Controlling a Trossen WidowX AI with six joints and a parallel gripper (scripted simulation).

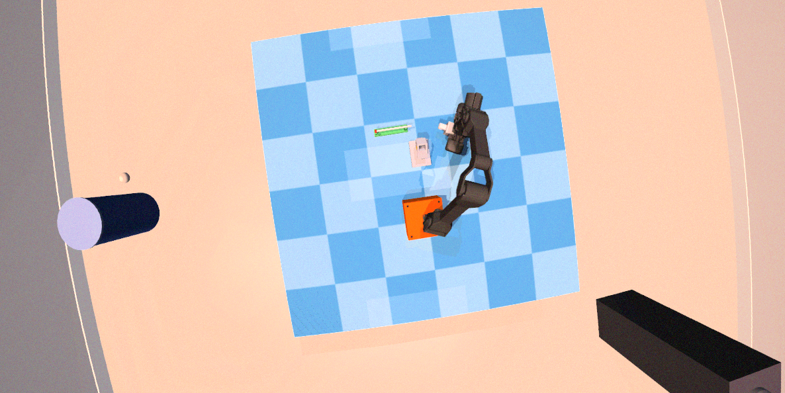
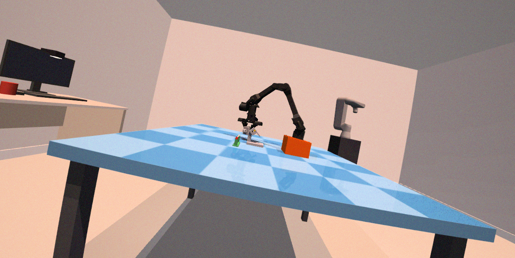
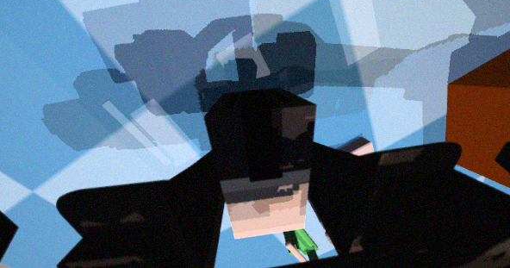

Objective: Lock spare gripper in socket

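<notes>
The spare gripper lies 1 cm ahead of my gripper tip, 1 cm to the left of it and 2 cm above it. From my gripper tip the other things lie so: green cradle 5 cm ahead, 25 cm to the left, 3 cm below.
</notes>
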